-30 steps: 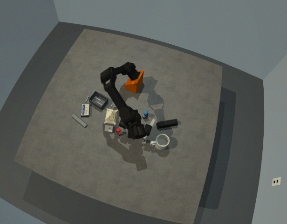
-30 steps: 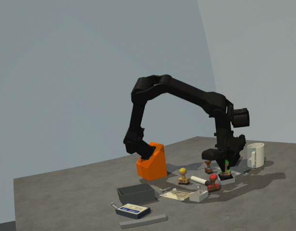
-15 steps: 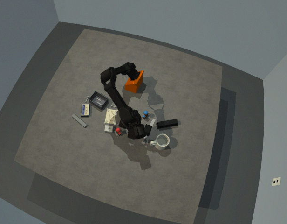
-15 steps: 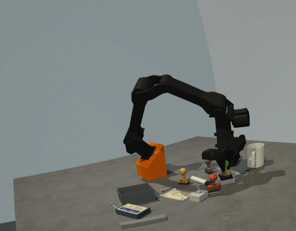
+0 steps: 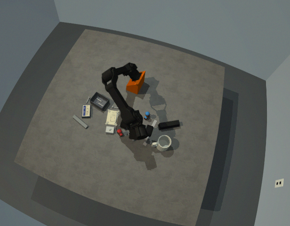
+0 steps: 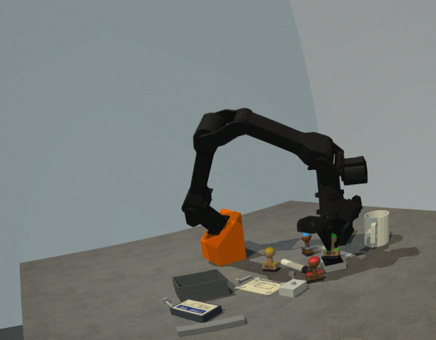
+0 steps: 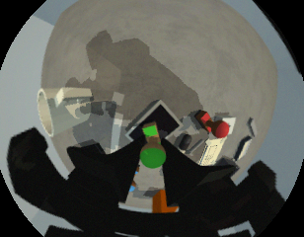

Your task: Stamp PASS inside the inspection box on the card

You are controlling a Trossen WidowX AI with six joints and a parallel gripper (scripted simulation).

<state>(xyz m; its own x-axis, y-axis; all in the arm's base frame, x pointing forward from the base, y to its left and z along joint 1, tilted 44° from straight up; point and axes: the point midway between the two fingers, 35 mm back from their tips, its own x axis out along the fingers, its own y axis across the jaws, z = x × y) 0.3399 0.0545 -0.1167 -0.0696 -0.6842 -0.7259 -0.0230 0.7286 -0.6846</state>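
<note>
The black ink pad lies 4 cm below my gripper tip. From my gripper tip the other things lie so: marker 7 cm to the right, 5 cm behind, 3 cm below; red stamp 10 cm to the right, 3 cm ahead, 2 cm below; green-topped PASS stamp right at my gripper tip.
</note>
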